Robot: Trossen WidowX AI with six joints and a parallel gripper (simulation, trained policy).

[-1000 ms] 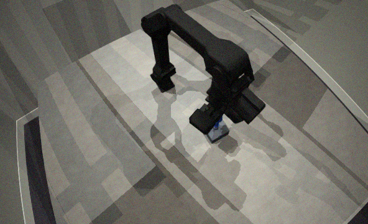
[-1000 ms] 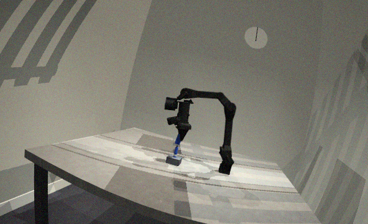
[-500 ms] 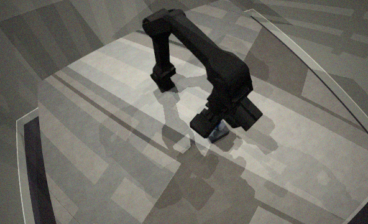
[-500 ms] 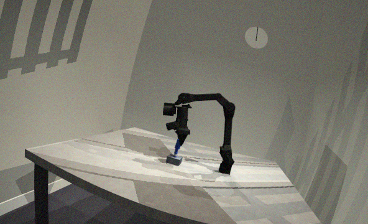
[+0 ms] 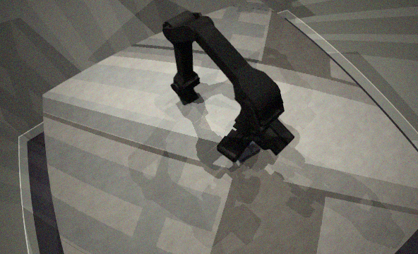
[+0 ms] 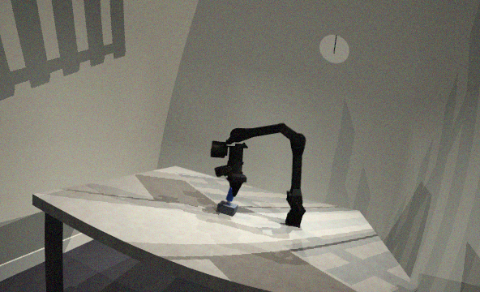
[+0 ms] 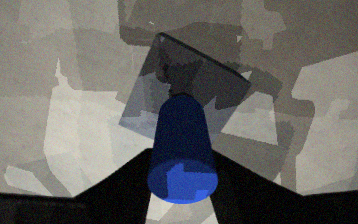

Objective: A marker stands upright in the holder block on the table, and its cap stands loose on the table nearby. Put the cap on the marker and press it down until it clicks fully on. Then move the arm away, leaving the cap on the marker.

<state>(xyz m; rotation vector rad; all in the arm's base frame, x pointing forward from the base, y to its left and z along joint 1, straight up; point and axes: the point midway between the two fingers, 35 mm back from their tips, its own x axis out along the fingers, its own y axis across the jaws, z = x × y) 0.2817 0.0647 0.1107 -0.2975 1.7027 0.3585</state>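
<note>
The blue cap is 1 cm ahead of my gripper tip. Round my gripper tip: dark holder block: 1 cm ahead, 6 cm below.
</note>
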